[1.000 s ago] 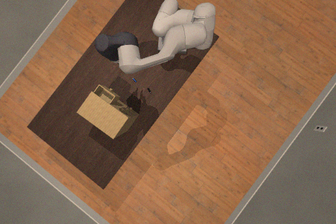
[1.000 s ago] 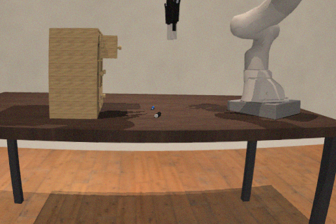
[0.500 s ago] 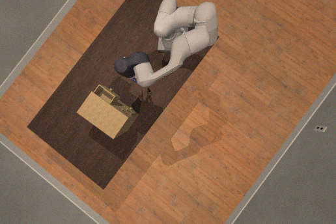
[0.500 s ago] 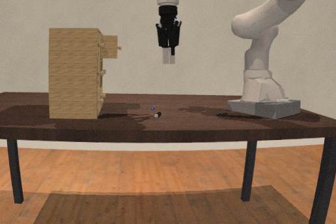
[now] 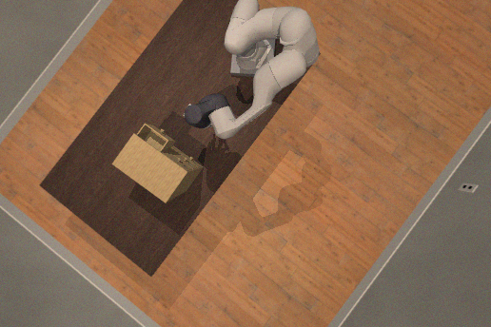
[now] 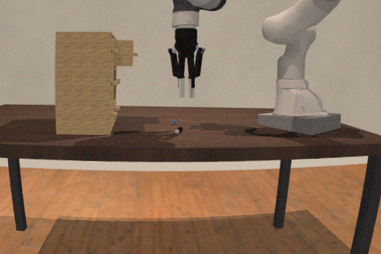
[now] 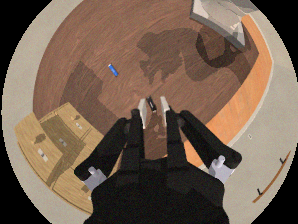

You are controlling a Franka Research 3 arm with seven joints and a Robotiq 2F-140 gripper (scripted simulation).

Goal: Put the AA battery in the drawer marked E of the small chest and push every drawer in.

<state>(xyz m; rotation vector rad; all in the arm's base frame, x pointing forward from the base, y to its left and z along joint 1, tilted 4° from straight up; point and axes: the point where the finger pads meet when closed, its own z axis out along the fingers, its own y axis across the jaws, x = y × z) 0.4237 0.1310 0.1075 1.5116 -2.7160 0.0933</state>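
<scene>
My gripper is now 140 mm above the AA battery, 30 mm to the right of it and 20 mm short of it. The rest, counted from my hand: blue object (140 mm to the right, 140 mm below, 40 mm ahead).
</scene>
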